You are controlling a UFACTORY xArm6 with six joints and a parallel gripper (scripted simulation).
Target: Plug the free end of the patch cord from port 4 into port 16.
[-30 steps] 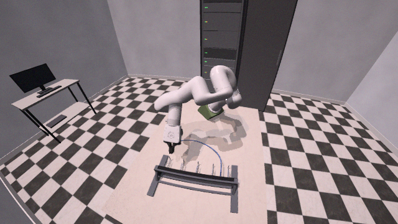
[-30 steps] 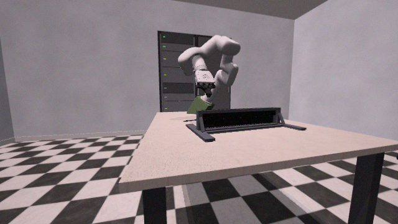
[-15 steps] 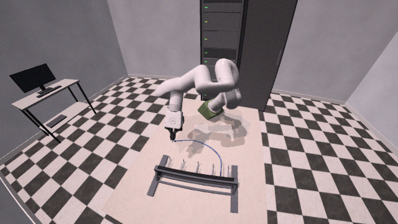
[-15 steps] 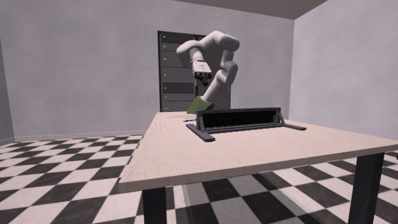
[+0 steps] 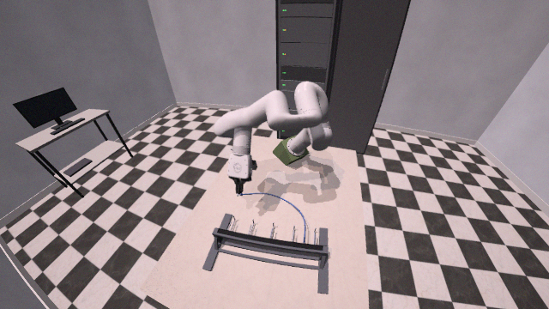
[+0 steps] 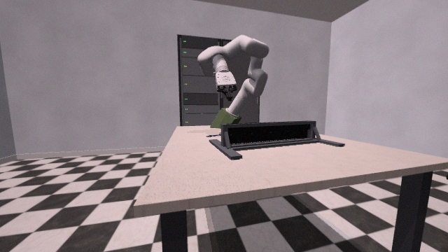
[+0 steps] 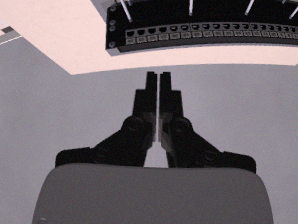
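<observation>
Right now my hand is 22 cm above the free plug end, 11 cm to the left of it and 10 cm past it.
</observation>
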